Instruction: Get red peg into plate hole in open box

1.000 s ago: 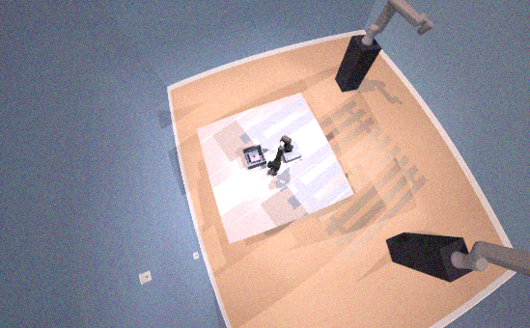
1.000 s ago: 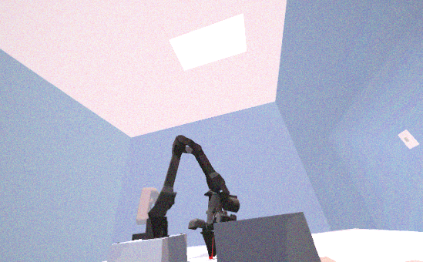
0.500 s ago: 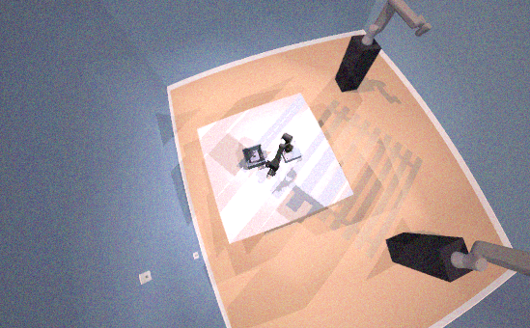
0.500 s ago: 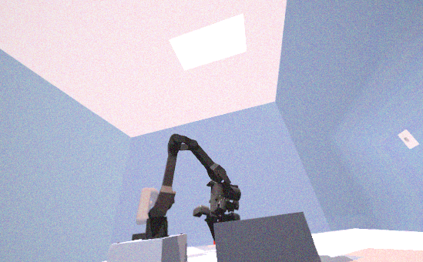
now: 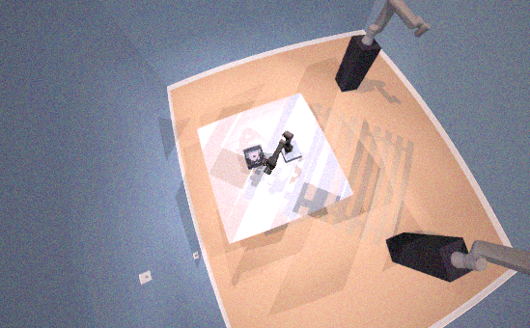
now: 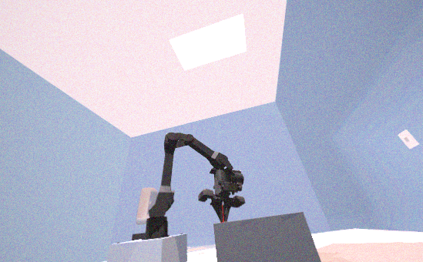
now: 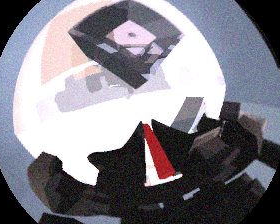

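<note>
Right now the plate is 14 cm ahead of my gripper tip, 14 cm to the right of it and 6 cm below it. The rest, counted from my gripper tip: red peg: 1 cm behind, 1 cm to the left, 3 cm above; grey box: 14 cm ahead, 14 cm to the right, 8 cm below.
</note>
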